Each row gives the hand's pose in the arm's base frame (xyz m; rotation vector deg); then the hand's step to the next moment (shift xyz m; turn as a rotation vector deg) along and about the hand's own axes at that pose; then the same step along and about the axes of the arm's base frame.
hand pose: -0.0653 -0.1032 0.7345 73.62 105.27 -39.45
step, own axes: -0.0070 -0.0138 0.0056 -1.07 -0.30 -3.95
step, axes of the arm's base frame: -0.0100 -0.0128 0.0027 -1.21 2.43 3.08
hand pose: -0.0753 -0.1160 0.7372 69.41 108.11 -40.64
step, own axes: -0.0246 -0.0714 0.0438 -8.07 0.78 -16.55
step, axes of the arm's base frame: -0.0460 -0.0742 -0.0002 -2.30 9.23 15.78
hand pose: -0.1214 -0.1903 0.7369 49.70 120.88 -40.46
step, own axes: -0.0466 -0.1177 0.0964 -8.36 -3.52 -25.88
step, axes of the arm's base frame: -0.0254 -0.1570 0.0050 -9.32 12.99 22.28
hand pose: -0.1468 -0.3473 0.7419 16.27 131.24 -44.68
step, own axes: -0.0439 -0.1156 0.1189 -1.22 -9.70 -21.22
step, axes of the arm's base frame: 0.0507 -0.1633 0.0131 -14.52 5.15 17.56
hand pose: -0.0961 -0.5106 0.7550 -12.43 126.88 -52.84
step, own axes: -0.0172 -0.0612 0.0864 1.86 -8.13 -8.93
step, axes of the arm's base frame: 0.0640 -0.0856 0.0087 -8.30 -1.74 8.80
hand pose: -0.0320 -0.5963 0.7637 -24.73 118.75 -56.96
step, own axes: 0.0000 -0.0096 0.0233 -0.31 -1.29 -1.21
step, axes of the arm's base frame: 0.0177 -0.0179 -0.0017 -0.77 -0.03 1.62
